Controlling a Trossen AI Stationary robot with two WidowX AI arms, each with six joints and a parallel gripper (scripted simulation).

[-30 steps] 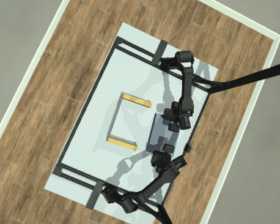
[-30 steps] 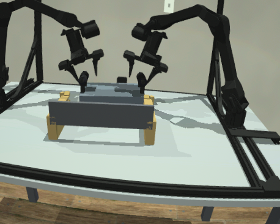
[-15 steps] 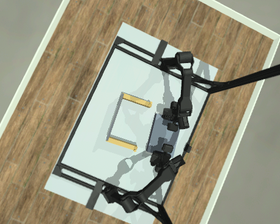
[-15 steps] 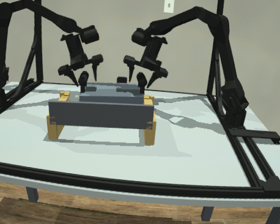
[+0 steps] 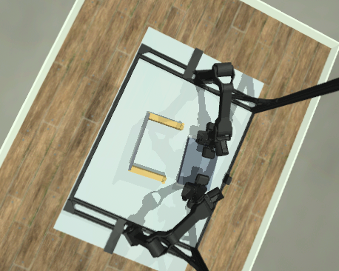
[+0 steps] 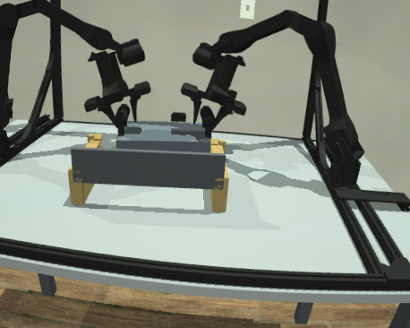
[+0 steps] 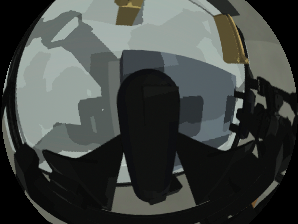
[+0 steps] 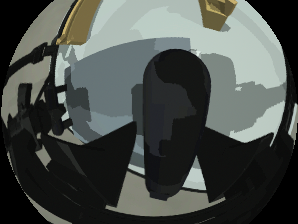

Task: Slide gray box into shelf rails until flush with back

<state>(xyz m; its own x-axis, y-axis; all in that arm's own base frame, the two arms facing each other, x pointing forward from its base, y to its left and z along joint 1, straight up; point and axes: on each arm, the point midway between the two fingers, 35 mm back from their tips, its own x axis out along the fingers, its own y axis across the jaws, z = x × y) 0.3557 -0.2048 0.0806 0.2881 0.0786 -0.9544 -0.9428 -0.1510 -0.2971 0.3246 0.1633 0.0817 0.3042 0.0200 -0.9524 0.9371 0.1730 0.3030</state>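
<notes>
My right gripper is now 2 cm past the gray box, 12 cm to the right of it and 5 cm above it. Round my right hand: gray back plate: 33 cm ahead, 14 cm to the left, 1 cm below.
Now: the gray box 120 mm to the right of my left hand, 50 mm below it and 20 mm ahead of it. The rest, counted from my left hand: gray back plate 370 mm ahead, 100 mm to the right, 10 mm below.
</notes>
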